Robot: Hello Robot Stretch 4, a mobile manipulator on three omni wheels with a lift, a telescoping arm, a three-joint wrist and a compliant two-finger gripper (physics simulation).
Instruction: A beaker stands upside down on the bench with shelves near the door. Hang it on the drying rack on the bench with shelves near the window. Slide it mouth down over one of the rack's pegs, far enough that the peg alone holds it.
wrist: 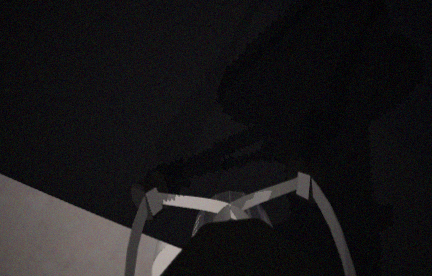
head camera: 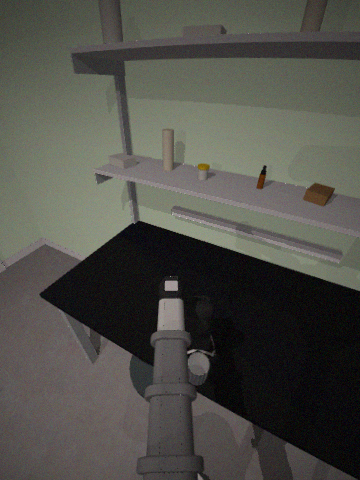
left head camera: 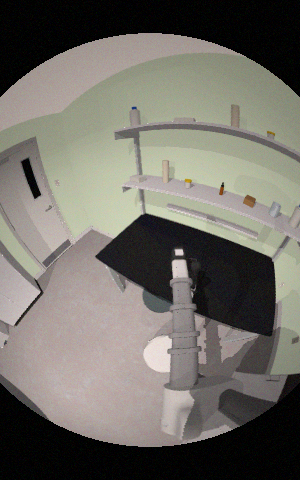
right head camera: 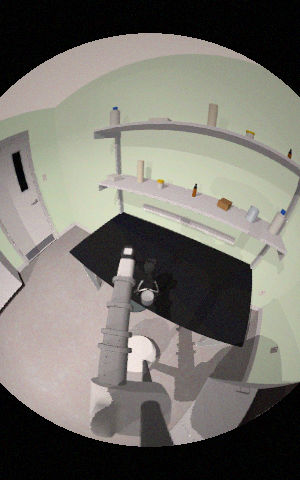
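Pixels of known places: gripper, fingertip midpoint: (wrist: 226,178) (head camera: 195,360) (right head camera: 147,293); robot's base at its link origin: (left head camera: 164,352) (right head camera: 134,352).
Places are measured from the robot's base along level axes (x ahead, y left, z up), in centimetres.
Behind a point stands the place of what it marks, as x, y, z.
Observation:
The beaker (head camera: 199,368) {36.4, -8.8, 82.4} (right head camera: 147,298) {35.9, -9.0, 82.4} is a clear grey cup standing upside down near the front edge of the black bench (head camera: 90,285) {77.9, 39.7, 73.4} (left head camera: 125,245) {85.0, 36.6, 73.4} (right head camera: 210,280) {52.6, -55.4, 73.4}. In the wrist view part of the beaker (wrist: 230,196) {41.5, -8.9, 75.4} shows behind the finger linkage, and the dark gripper body hides the rest. My gripper (head camera: 201,352) (right head camera: 147,291) {42.7, -8.7, 73.4} (wrist: 226,178) {42.7, -8.7, 73.4} is open, with its fingertips apart, one toward each side of the beaker. I cannot tell whether a fingertip touches it. In the left head view the arm hides the beaker. The drying rack does not show.
Two wall shelves (head camera: 220,192) {85.3, -18.9, 119.1} (head camera: 250,50) {91.7, -23.5, 162.9} hold bottles, jars and boxes above the bench. A grey rail (head camera: 250,233) {97.8, -41.2, 90.9} runs below them. A round white stool seat (left head camera: 159,354) {-1.0, 5.1, 18.7} (right head camera: 141,353) {0.3, -7.0, 18.7} stands before the bench. The door (left head camera: 35,200) {138.5, 189.0, 111.6} is at the left.

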